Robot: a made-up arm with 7 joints. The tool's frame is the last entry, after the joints. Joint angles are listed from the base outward. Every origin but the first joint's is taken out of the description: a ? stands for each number. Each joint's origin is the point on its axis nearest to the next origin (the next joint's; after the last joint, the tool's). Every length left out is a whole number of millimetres.
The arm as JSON. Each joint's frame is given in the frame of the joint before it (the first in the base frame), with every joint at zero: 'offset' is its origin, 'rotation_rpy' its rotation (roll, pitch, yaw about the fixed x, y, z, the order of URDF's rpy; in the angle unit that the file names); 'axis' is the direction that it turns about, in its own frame. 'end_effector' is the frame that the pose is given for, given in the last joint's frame.
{
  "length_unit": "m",
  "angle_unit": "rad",
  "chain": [
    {
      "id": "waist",
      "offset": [
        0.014,
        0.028,
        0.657
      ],
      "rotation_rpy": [
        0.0,
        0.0,
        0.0
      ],
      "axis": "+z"
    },
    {
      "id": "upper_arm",
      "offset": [
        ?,
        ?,
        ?
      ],
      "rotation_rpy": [
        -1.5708,
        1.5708,
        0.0
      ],
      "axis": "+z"
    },
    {
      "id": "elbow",
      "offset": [
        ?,
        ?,
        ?
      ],
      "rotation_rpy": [
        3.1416,
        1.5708,
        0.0
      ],
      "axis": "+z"
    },
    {
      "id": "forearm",
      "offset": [
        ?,
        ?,
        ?
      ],
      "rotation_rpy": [
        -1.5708,
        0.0,
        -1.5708
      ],
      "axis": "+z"
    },
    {
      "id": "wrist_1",
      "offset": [
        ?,
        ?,
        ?
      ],
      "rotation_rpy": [
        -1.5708,
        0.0,
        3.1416
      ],
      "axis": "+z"
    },
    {
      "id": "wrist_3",
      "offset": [
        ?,
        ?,
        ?
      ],
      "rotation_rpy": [
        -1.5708,
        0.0,
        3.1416
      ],
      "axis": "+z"
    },
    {
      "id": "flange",
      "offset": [
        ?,
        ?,
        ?
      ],
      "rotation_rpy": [
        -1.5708,
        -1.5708,
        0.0
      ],
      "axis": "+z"
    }
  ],
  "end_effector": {
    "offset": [
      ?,
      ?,
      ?
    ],
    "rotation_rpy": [
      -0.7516,
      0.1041,
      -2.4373
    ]
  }
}
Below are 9 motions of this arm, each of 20 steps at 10 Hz.
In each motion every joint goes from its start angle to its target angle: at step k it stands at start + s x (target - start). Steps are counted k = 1, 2, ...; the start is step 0. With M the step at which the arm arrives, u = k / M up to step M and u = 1 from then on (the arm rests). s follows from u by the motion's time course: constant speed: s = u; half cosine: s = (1 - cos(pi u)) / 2; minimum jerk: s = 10 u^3 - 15 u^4 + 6 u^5.
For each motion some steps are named. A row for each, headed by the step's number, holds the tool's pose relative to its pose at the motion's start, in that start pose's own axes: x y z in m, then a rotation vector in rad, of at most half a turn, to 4 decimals.
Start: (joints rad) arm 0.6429 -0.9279 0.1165 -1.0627 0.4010 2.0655 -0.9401
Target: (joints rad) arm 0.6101 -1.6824 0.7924 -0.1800 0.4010 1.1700 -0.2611
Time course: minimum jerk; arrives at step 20
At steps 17, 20:
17: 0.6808 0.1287 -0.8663 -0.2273 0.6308 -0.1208
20: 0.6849 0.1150 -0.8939 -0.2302 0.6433 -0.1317

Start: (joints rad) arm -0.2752 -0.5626 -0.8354 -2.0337 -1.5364 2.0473 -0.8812
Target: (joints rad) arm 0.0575 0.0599 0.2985 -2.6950 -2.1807 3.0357 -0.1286
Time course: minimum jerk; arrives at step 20
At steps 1, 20:
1: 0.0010 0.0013 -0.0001 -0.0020 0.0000 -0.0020
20: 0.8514 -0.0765 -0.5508 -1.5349 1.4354 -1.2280

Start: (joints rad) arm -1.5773 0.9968 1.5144 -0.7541 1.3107 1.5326 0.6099
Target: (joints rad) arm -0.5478 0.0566 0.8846 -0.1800 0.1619 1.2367 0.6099
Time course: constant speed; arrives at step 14
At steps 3, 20:
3: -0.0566 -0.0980 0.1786 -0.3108 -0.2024 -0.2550
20: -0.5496 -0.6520 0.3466 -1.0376 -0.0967 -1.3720

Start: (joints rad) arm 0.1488 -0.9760 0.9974 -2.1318 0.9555 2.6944 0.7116
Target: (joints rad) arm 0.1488 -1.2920 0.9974 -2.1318 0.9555 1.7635 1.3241
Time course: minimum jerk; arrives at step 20
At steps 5, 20:
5: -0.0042 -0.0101 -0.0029 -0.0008 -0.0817 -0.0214
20: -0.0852 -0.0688 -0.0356 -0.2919 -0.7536 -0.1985

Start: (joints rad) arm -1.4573 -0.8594 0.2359 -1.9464 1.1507 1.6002 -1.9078
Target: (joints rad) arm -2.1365 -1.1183 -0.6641 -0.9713 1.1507 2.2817 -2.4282
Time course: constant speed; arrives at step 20
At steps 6, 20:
6: 0.1451 0.2500 -0.1978 -0.1258 -0.3101 -0.7264
20: 0.8863 0.2584 -0.1391 0.4057 -1.0106 -2.4644

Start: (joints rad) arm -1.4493 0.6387 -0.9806 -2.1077 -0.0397 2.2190 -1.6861
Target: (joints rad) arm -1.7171 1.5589 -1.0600 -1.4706 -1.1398 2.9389 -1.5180
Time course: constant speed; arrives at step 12
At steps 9, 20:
9: -0.0808 -0.0411 0.1393 0.6604 -0.1527 -1.0161
20: -0.0640 -0.1048 0.2202 0.7999 0.0702 -1.3679

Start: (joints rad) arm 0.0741 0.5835 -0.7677 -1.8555 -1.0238 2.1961 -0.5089
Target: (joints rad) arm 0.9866 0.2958 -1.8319 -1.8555 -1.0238 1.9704 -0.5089
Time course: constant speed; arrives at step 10
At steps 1, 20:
1: -0.0415 0.0009 -0.0173 0.0074 -0.0665 0.0080
20: -0.3388 -0.0831 -0.1819 0.0723 -0.4008 0.3229

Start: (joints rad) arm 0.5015 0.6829 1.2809 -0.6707 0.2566 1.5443 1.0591
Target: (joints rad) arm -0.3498 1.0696 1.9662 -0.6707 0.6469 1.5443 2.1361
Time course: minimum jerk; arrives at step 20
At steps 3, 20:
3: 0.0023 0.0153 -0.0041 0.0183 -0.0190 0.0335
20: -0.2006 0.5638 -0.3288 0.8878 -0.5876 0.7488

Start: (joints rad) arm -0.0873 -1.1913 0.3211 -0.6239 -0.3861 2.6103 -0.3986
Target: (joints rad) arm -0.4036 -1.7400 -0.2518 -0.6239 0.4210 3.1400 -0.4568
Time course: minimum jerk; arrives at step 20
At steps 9, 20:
9: 0.0337 0.1827 -0.0512 -0.3961 0.0675 0.0263
20: 0.1046 0.4403 -0.2309 -1.0284 0.2173 0.1570

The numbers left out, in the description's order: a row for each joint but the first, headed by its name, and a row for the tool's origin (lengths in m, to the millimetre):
upper_arm: 0.029 0.041 0.0
elbow: -0.277 0.02 0.0
forearm: -0.039 0.126 0.0
wrist_1: 0.071 -0.489 0.0
wrist_3: -0.009 -0.001 0.0
flange: -0.134 0.051 0.0
tool: -0.014 -0.016 0.0

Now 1 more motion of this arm.
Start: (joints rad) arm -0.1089 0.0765 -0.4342 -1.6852 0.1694 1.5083 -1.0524
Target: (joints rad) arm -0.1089 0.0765 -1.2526 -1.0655 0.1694 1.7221 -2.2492
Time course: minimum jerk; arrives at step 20
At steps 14, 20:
14: -0.2458 -0.0062 -0.5337 -0.3839 -0.2078 -0.7385
20: -0.2479 -0.0450 -0.6371 -0.3280 -0.3176 -0.8983

